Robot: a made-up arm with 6 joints.
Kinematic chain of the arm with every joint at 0, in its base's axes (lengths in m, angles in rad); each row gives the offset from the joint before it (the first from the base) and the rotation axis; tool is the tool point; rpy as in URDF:
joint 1: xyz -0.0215 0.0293 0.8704 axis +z
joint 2: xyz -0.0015 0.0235 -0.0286 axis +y
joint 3: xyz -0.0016 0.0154 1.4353 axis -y
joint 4: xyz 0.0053 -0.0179 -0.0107 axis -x
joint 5: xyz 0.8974 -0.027 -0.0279 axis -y
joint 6: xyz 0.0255 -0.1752 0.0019 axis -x
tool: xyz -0.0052 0.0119 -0.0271 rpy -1.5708 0 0
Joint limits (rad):
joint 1: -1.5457..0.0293
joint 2: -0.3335..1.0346
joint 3: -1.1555..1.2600
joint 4: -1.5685..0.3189
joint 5: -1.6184..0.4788
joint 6: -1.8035..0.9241
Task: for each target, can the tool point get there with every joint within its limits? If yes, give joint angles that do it. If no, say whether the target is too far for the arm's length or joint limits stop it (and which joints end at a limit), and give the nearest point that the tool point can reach.
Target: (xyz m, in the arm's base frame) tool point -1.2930 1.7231 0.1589
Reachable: no: joint limits stop it (at a limit: joint 1, joint 2, joint 3, joint 4, joint 6) | nearest point -0.0478 0.1083 1.3803 | short by 2.377 m
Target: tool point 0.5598 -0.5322 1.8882
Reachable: yes | joints -0.6010 -0.0172 -0.3473 -0.2521 -1.3012 -1.0251
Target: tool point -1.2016 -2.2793 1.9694
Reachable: no: too far | nearest point -0.1706 -2.0629 1.8752 | short by 1.058 m
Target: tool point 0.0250 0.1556 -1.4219
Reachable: no: joint limits stop it (at a limit: joint 1, joint 2, joint 5) | nearest point 0.8565 0.1059 0.6837 | short by 2.264 m
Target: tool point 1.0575 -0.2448 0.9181
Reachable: yes | joints -0.1519 0.7913 -0.5304 -0.5825 0.2709 -0.4172
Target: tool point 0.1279 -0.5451 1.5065
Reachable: yes | joints -1.1409 0.0431 -0.7854 -0.6777 0.0736 -1.4169
